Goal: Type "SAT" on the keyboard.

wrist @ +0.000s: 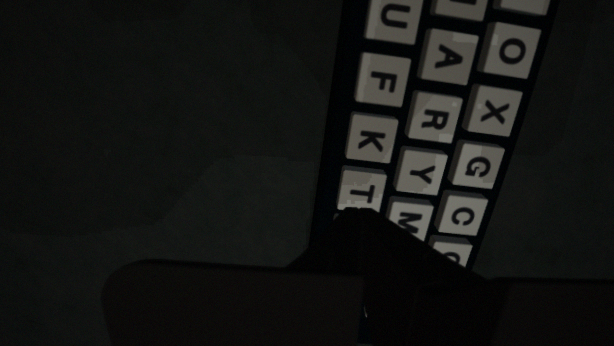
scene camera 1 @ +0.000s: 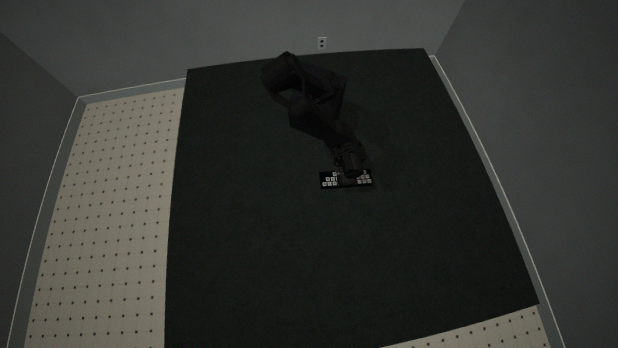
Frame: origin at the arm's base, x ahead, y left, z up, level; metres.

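Seen in the pictures: gripper, between the fingertips: (wrist: 356,221) (scene camera 1: 338,171); arm's base, origin of its link: (scene camera 1: 329,85).
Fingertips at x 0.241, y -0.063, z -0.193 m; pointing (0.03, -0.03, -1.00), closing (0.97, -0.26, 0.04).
Offsets run from my fingertips to a thing's top centre. Level surfaces: height alone.
A dark keyboard {dx +0.030, dy +0.019, dz -0.013 m} (scene camera 1: 346,186) (wrist: 327,150) with white letter keys lies on the dark mat, partly hidden by the arm and gripper. In the wrist view the A key {dx +0.038, dy +0.042, dz -0.013 m} (wrist: 449,57) shows upper right, and the T key {dx +0.004, dy +0.003, dz -0.013 m} (wrist: 361,190) is just beyond the fingertips. Its lower edge is covered by them. The K key {dx +0.010, dy +0.021, dz -0.013 m} (wrist: 372,139) and the Y key {dx +0.025, dy +0.006, dz -0.013 m} (wrist: 421,171) are close by. The S key does not show in the wrist view. My gripper (wrist: 356,221) is shut and empty, its tips at the T key's edge; whether they touch it I cannot tell.
The dark mat {dz -0.030 m} (scene camera 1: 260,250) extends around the keyboard and the robot arm (scene camera 1: 317,112). A dotted light floor (scene camera 1: 110,200) lies to the left. Grey walls (scene camera 1: 240,30) stand behind and at the sides, with a socket (scene camera 1: 322,43) on the back wall.
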